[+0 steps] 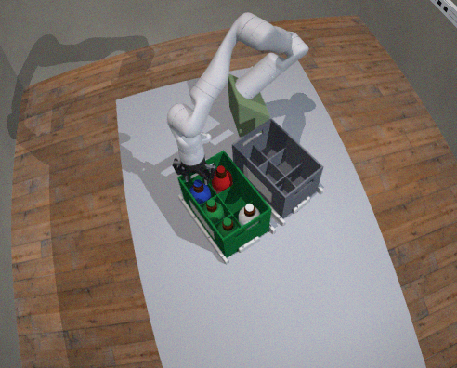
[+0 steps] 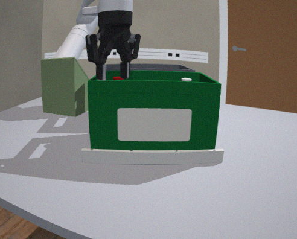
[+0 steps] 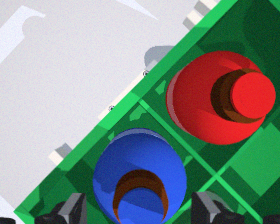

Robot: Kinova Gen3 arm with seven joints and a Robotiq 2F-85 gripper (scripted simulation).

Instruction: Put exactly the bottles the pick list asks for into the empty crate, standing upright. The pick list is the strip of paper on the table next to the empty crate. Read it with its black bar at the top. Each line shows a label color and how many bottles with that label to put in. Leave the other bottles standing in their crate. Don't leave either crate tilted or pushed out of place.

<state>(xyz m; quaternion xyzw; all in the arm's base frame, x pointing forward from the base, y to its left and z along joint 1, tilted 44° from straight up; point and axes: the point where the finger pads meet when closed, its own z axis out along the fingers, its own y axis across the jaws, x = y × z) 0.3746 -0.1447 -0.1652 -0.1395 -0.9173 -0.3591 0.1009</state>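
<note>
Now: hand 10 cm above the blue-label bottle. The rest, counted from my hand: green crate: 6 cm ahead, 8 cm to the left, 10 cm below; then white-label bottle: 12 cm ahead, 15 cm to the left, 10 cm below; then red-label bottle: 4 cm behind, 8 cm to the left, 10 cm below.
</note>
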